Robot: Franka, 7 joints.
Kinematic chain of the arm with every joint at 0, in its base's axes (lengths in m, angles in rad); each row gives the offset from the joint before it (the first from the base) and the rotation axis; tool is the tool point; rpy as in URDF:
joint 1: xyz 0 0 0.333 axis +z
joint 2: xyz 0 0 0 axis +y
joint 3: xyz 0 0 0.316 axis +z
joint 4: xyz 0.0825 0 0 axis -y
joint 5: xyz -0.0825 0 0.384 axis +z
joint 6: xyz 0 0 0 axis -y
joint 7: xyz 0.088 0 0 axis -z
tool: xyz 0 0 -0.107 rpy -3.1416 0 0
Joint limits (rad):
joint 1: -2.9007..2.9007
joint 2: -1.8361..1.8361
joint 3: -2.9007..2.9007
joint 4: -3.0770..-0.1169
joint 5: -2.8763..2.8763
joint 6: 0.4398..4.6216
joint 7: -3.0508..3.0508
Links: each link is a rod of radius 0.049 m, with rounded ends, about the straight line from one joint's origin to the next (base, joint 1, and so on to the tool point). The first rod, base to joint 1, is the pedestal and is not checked.
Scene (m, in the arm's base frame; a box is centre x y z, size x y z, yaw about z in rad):
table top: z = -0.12
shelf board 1: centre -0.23 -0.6 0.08 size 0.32 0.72 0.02 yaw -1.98
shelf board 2: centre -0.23 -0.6 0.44 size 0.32 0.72 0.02 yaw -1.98
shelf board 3: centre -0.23 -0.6 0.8 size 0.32 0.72 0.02 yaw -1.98
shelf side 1: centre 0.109 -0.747 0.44 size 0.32 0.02 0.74 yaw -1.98
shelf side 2: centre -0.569 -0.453 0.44 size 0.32 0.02 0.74 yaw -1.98
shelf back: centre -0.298 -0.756 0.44 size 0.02 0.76 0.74 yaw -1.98
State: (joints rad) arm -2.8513 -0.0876 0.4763 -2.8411 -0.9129 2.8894 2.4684
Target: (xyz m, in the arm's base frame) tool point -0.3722 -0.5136 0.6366
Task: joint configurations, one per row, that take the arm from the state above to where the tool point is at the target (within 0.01 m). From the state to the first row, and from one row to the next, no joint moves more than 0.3 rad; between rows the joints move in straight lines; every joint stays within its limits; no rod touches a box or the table.
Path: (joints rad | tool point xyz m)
1: -2.8285 -0.3388 0.3900 -2.7450 -0.8956 2.8845 2.4684 | -0.2832 -0.2911 0.3446
2: -2.8057 -0.5899 0.3038 -2.6489 -0.8783 2.8796 2.4684 | -0.2950 -0.2834 0.4891
3: -2.7829 -0.8411 0.2175 -2.5528 -0.8610 2.8747 2.4684 | -0.2572 -0.2485 0.6366
4: -2.7809 -0.6044 0.2967 -2.3489 -0.8420 2.8890 2.4684 | -0.2876 -0.3189 0.6510
5: -2.7790 -0.3677 0.3759 -2.1450 -0.8230 2.9033 2.4684 | -0.3160 -0.3903 0.6538
6: -2.7771 -0.1311 0.4550 -1.9411 -0.8040 2.9177 2.4684 | -0.3432 -0.4568 0.6482
7: -2.7751 0.1056 0.5342 -1.7371 -0.7850 2.9320 2.4684 | -0.3722 -0.5136 0.6366

